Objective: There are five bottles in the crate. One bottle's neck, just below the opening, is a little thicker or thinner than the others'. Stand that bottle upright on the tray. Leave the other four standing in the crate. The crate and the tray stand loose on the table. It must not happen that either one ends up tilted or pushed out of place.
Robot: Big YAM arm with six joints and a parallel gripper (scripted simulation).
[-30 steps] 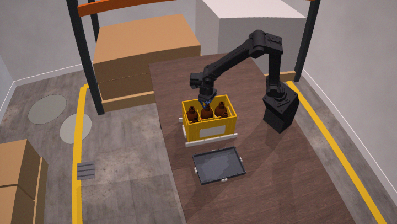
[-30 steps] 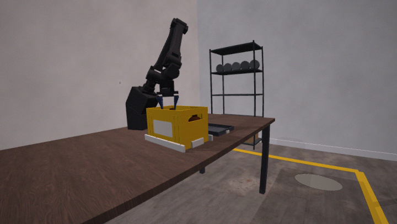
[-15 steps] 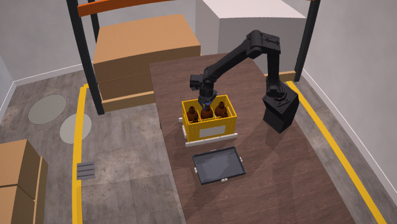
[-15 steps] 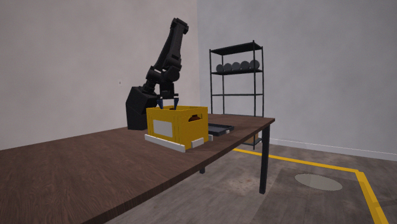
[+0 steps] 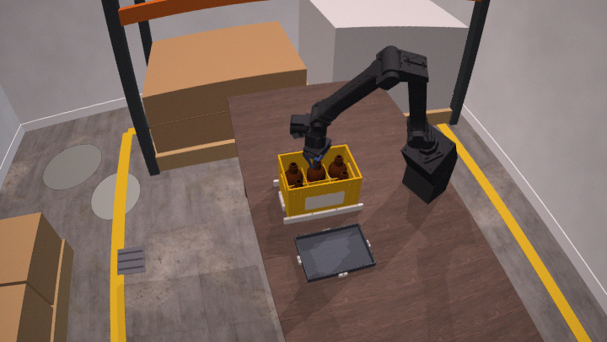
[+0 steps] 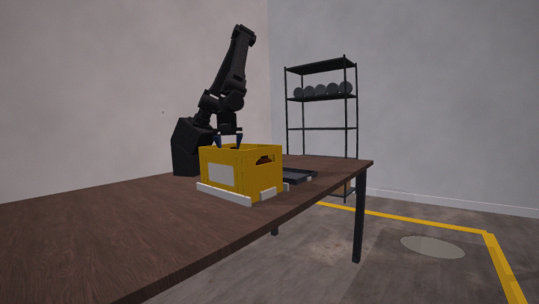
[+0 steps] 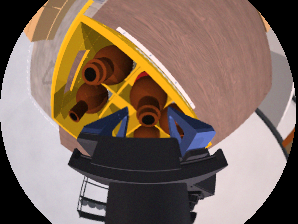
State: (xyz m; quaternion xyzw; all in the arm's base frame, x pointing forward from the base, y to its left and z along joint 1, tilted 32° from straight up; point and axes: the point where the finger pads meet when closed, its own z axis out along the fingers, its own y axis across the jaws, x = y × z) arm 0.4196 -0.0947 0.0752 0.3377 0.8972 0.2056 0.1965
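My gripper is now 7 cm above the yellow crate and 4 cm to the right of it. From my hand the other things lie so: glass bottle: 10 cm to the left, 8 cm ahead, 7 cm below; then dark tray: 32 cm to the left, 14 cm below, 3 cm behind.
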